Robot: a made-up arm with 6 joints. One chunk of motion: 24 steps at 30 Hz.
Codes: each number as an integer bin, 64 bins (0 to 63) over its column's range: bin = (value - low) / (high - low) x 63, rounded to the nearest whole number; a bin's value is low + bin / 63 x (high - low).
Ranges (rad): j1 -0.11..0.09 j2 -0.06..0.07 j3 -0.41..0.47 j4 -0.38..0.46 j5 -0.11..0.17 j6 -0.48..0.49
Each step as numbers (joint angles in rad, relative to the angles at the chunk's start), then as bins.
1 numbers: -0.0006 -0.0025 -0.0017 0.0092 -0.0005 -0.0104
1 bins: 34 28 29 29 25 30
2 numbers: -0.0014 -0.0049 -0.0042 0.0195 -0.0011 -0.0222
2 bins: 34 27 29 30 25 30
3 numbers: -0.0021 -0.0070 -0.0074 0.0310 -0.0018 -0.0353
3 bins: 34 26 29 31 24 29
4 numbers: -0.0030 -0.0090 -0.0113 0.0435 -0.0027 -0.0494
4 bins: 34 25 29 32 24 28
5 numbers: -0.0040 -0.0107 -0.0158 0.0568 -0.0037 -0.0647
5 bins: 33 24 28 33 24 27
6 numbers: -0.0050 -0.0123 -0.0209 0.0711 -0.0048 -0.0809
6 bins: 33 23 28 34 24 26
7 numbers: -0.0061 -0.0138 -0.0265 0.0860 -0.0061 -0.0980
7 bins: 33 22 27 35 23 25
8 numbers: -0.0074 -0.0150 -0.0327 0.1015 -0.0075 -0.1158
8 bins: 32 22 27 36 23 24
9 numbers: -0.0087 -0.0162 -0.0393 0.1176 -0.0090 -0.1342
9 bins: 32 21 27 37 23 22
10 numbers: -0.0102 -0.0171 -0.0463 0.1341 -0.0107 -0.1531
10 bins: 31 21 26 39 22 21
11 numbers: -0.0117 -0.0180 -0.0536 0.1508 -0.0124 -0.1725
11 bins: 31 20 26 40 22 20
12 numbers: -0.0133 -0.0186 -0.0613 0.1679 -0.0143 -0.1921
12 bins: 30 20 25 41 22 19
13 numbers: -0.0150 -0.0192 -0.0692 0.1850 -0.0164 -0.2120
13 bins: 30 20 24 42 21 17
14 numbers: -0.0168 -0.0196 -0.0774 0.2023 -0.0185 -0.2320
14 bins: 29 20 24 44 21 16
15 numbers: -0.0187 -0.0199 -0.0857 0.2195 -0.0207 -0.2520
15 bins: 29 19 23 45 20 15
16 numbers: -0.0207 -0.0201 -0.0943 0.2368 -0.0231 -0.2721
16 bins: 28 19 23 46 20 14
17 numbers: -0.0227 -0.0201 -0.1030 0.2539 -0.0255 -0.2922
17 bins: 27 19 22 48 19 12
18 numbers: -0.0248 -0.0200 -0.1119 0.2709 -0.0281 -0.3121
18 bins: 27 19 21 49 18 11
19 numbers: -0.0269 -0.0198 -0.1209 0.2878 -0.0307 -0.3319
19 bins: 26 19 21 50 18 10
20 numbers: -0.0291 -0.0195 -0.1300 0.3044 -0.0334 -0.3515
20 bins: 25 20 20 51 17 8
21 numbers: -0.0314 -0.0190 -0.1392 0.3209 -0.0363 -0.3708
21 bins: 25 20 19 53 17 7
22 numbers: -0.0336 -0.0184 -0.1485 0.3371 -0.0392 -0.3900
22 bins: 24 20 19 54 16 6
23 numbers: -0.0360 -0.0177 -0.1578 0.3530 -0.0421 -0.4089
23 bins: 23 20 18 55 15 5
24 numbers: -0.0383 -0.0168 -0.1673 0.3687 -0.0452 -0.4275
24 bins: 23 21 17 56 15 3
